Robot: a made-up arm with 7 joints. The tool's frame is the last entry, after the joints.
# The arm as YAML. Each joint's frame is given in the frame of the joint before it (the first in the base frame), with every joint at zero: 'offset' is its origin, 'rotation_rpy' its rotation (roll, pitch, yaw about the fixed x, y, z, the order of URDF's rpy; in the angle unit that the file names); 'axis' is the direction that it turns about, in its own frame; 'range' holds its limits. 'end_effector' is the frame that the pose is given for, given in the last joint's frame.
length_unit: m
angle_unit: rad
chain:
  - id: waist
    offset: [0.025, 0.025, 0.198]
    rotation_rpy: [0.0, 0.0, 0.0]
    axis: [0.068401, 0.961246, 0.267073]
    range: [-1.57, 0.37]
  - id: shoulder
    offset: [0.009, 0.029, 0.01]
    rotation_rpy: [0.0, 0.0, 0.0]
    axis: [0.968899, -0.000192, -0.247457]
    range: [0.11, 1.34]
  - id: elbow
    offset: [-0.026, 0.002, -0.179]
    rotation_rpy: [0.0, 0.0, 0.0]
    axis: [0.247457, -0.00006, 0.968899]
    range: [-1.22, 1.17]
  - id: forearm
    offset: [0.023, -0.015, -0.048]
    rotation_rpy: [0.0, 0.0, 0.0]
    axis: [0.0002, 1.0, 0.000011]
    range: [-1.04, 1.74]
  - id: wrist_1
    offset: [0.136, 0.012, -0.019]
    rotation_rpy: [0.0, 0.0, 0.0]
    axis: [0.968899, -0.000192, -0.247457]
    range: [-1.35, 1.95]
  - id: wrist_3
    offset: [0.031, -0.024, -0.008]
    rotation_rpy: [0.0, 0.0, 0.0]
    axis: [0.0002, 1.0, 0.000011]
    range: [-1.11, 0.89]
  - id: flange
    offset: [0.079, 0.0, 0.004]
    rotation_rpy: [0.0, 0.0, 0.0]
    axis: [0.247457, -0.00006, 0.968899]
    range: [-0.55, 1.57]
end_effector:
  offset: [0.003, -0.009, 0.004]
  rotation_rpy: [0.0, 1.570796, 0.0]
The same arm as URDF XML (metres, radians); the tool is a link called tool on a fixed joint. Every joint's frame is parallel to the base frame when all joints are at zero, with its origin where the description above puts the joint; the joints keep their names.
<robot name="arm">
<joint name="tool_fixed" type="fixed"><parent link="link7"/><child link="tool"/><origin xyz="0.003 -0.009 0.004" rpy="0 1.5708 0"/></joint>
<joint name="flange" type="revolute"><parent link="link6"/><child link="link7"/><origin xyz="0.079 0 0.004"/><axis xyz="0.247497 -0.0001 0.968889"/><limit lower="-0.55" upper="1.57"/></joint>
<joint name="wrist_3" type="revolute"><parent link="link5"/><child link="link6"/><origin xyz="0.031 -0.024 -0.008"/><axis xyz="0.0002 1 0"/><limit lower="-1.11" upper="0.89"/></joint>
<joint name="wrist_1" type="revolute"><parent link="link4"/><child link="link5"/><origin xyz="0.136 0.012 -0.019"/><axis xyz="0.968889 -0.0002 -0.247497"/><limit lower="-1.35" upper="1.95"/></joint>
<joint name="forearm" type="revolute"><parent link="link3"/><child link="link4"/><origin xyz="0.023 -0.015 -0.048"/><axis xyz="0.0002 1 0"/><limit lower="-1.04" upper="1.74"/></joint>
<joint name="elbow" type="revolute"><parent link="link2"/><child link="link3"/><origin xyz="-0.026 0.002 -0.179"/><axis xyz="0.247497 -0.0001 0.968889"/><limit lower="-1.22" upper="1.17"/></joint>
<joint name="shoulder" type="revolute"><parent link="link1"/><child link="link2"/><origin xyz="0.009 0.029 0.01"/><axis xyz="0.968889 -0.0002 -0.247497"/><limit lower="0.11" upper="1.34"/></joint>
<joint name="waist" type="revolute"><parent link="base_link"/><child link="link1"/><origin xyz="0.025 0.025 0.198"/><axis xyz="0.068403 0.961235 0.26711"/><limit lower="-1.57" upper="0.37"/></joint>
<link name="base_link"/>
<link name="link1"/>
<link name="link2"/>
<link name="link3"/>
<link name="link4"/>
<link name="link5"/>
<link name="link6"/>
<link name="link7"/>
<link name="tool"/>
</robot>

